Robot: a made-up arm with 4 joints.
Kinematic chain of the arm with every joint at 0, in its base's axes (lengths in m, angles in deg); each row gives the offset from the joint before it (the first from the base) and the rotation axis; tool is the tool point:
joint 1: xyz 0 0 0.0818 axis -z
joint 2: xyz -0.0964 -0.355 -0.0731 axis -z
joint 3: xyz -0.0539 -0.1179 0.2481 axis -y
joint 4: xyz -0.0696 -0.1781 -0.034 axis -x
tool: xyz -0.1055 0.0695 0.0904
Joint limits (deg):
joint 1: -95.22..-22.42
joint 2: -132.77..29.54
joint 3: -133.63..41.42
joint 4: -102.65..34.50
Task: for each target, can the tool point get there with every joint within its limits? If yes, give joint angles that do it. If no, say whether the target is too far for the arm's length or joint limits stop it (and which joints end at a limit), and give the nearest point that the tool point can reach.
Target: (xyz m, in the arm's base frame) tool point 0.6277 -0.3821 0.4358
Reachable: yes | joints -73.77 -2.21 -52.30 -66.14
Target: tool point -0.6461 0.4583 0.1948
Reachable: no: joint limits stop it (at a limit: joint 1, joint 2, joint 3, joint 4) | nearest point 0.0139 0.1464 0.3739 | short by 0.752 m
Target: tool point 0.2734 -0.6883 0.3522
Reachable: yes | joints -40.51 -13.77 -5.20 -40.55
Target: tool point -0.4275 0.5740 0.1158
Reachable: no: joint limits stop it (at a limit: joint 1, joint 3, joint 4) | nearest point 0.0458 0.1918 0.3739 | short by 0.661 m
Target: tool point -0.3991 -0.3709 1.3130
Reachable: no: too far | nearest point -0.1011 -0.5899 0.4325 | short by 0.955 m
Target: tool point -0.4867 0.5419 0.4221
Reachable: no: joint limits stop it (at a limit: joint 1, joint 3, joint 4) | nearest point 0.0311 0.1725 0.3739 | short by 0.638 m
